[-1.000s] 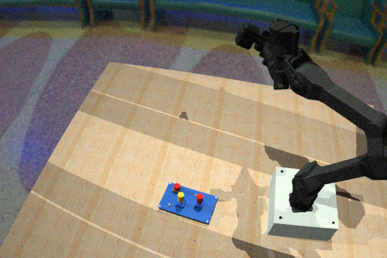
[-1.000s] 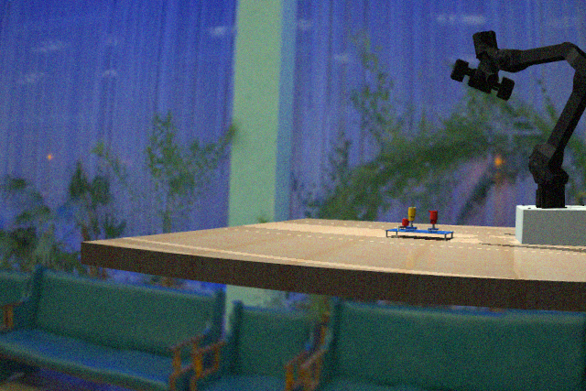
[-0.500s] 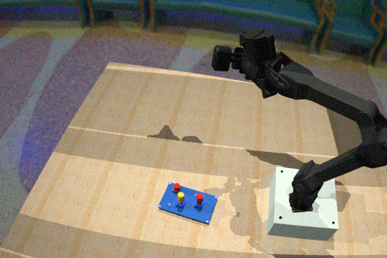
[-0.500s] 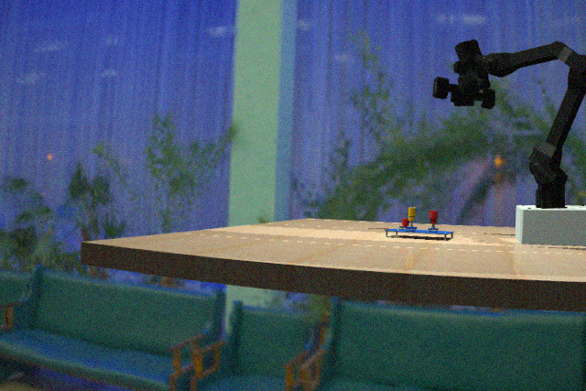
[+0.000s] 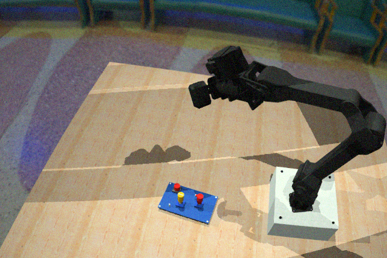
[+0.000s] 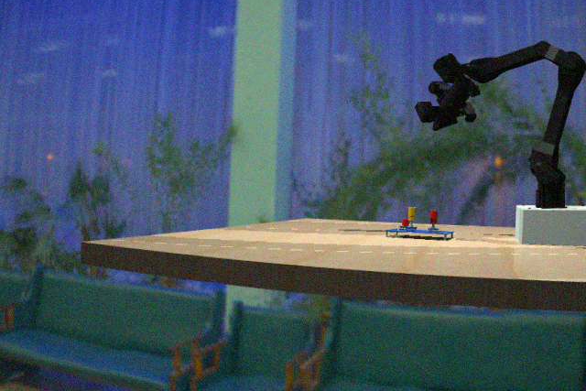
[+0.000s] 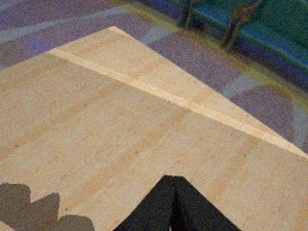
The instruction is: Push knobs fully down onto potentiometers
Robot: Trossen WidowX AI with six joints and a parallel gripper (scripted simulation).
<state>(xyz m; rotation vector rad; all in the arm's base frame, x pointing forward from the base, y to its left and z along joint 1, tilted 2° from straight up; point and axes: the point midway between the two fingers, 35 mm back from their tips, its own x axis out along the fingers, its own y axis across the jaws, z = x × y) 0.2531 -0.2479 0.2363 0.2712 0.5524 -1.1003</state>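
My gripper tip is 20 mm short of the red knob, 230 mm to the right of it and 250 mm above it. Round my gripper tip: yellow knob: 80 mm ahead, 230 mm to the left, 240 mm below.
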